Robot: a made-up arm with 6 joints.
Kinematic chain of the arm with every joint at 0, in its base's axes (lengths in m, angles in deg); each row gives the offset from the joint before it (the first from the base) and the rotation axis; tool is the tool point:
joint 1: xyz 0 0 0.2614 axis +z
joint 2: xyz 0 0 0 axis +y
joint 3: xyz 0 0 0.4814 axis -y
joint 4: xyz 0 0 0 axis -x
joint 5: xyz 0.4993 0 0 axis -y
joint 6: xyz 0 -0.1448 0 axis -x
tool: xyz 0 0 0
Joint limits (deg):
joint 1: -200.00..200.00
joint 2: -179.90..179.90
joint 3: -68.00..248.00
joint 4: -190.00..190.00
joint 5: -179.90..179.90
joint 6: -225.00..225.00
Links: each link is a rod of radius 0.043 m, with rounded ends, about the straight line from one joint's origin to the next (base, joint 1, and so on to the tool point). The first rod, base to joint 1, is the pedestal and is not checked.
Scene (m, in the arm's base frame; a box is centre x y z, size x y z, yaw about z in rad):
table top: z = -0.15
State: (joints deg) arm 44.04 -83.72 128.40 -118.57 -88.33 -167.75
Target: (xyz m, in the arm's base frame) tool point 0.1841 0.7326 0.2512
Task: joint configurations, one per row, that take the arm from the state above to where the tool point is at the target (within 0.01 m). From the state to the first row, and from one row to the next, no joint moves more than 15 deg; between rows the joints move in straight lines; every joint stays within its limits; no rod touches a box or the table.
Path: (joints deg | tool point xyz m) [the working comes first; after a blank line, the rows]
Joints at the target: -94.88 -48.62 180.92 -146.75 -88.33 -167.75
Straight joint move there: clear.

1: 30.15 -80.21 133.65 -121.39 -88.33 -167.75 | -0.8662 -0.4159 0.1677
2: 16.26 -76.70 138.90 -124.21 -88.33 -167.75 | -0.9292 -0.1862 0.1789
3: 2.36 -73.19 144.16 -127.02 -88.33 -167.75 | -0.9307 0.0489 0.1896
4: -11.53 -69.68 149.41 -129.84 -88.33 -167.75 | -0.8722 0.2726 0.2000
5: -25.42 -66.17 154.66 -132.66 -88.33 -167.75 | -0.7597 0.4697 0.2100
6: -39.31 -62.66 159.91 -135.48 -88.33 -167.75 | -0.6031 0.6273 0.2195
7: -53.21 -59.15 165.17 -138.29 -88.33 -167.75 | -0.4152 0.7357 0.2283
8: -67.10 -55.64 170.42 -141.11 -88.33 -167.75 | -0.2111 0.7894 0.2367
9: -80.99 -52.13 175.67 -143.93 -88.33 -167.75 | -0.0063 0.7873 0.2443
10: -94.88 -48.62 180.92 -146.75 -88.33 -167.75 | 0.1841 0.7326 0.2513

